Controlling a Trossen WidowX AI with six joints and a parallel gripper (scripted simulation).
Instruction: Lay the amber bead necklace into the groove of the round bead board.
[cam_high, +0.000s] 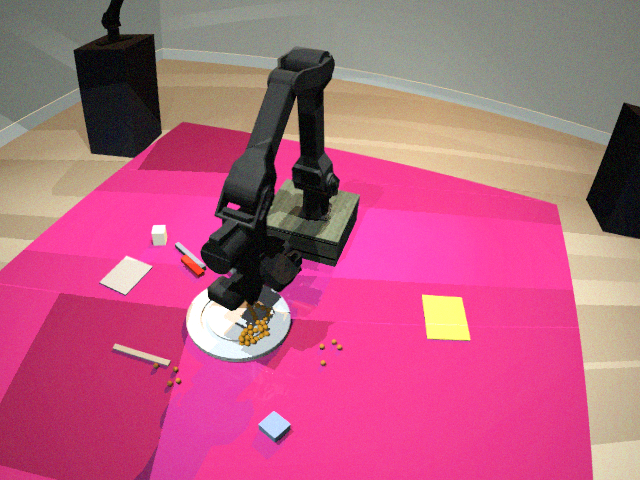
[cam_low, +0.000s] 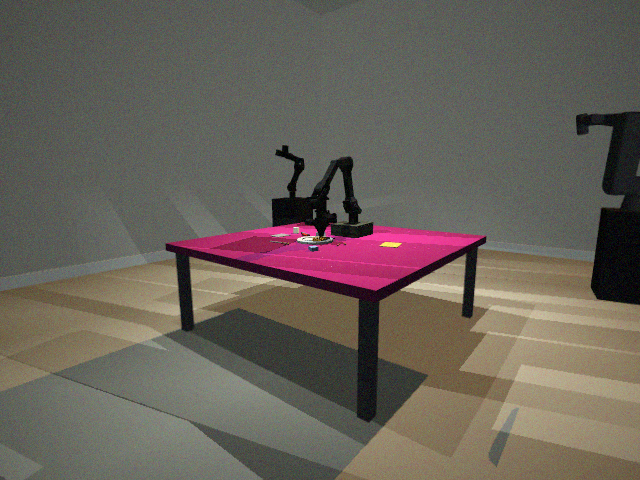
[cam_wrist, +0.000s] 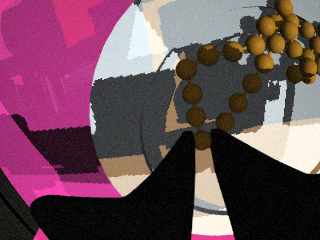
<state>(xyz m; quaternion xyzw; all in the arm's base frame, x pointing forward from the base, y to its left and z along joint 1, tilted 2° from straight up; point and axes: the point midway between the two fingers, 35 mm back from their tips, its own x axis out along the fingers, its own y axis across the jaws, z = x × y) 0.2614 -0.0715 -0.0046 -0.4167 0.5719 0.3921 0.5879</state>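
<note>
Right now my gripper tip is 3 cm short of the round bead board, 2 cm to the left of it and 1 cm above it. Also, from my gripper tip: white block: 12 cm behind, 7 cm to the right, 1 cm below; then red-handled tool: 17 cm to the right, 10 cm behind, 2 cm below; then white strip: 17 cm to the right, 17 cm ahead, 2 cm below.
</note>
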